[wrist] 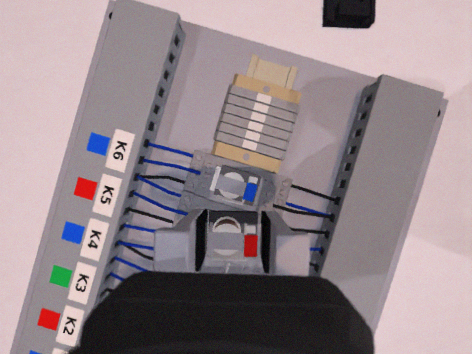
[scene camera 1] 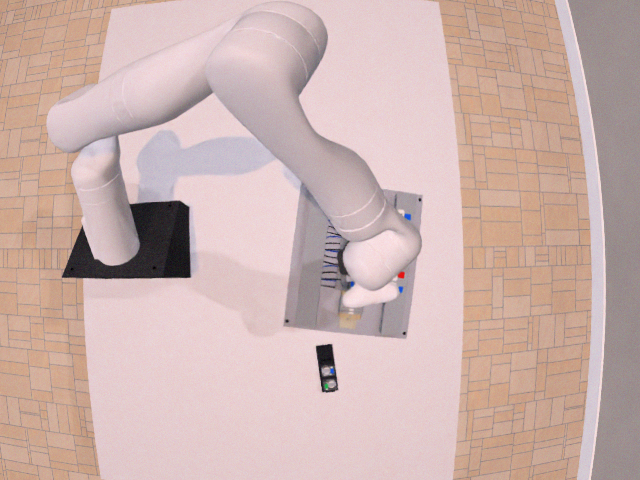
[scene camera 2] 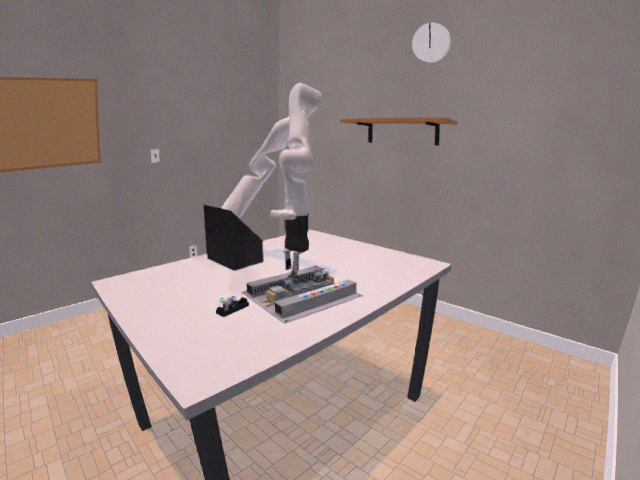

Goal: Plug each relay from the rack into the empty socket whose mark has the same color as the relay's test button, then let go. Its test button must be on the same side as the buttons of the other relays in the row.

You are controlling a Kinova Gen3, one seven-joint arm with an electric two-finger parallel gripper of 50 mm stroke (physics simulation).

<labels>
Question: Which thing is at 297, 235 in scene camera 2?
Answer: My gripper.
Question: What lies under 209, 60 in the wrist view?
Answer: A grey panel.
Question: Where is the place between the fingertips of my gripper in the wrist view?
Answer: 234, 231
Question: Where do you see a blue-button relay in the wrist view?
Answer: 232, 186
</labels>
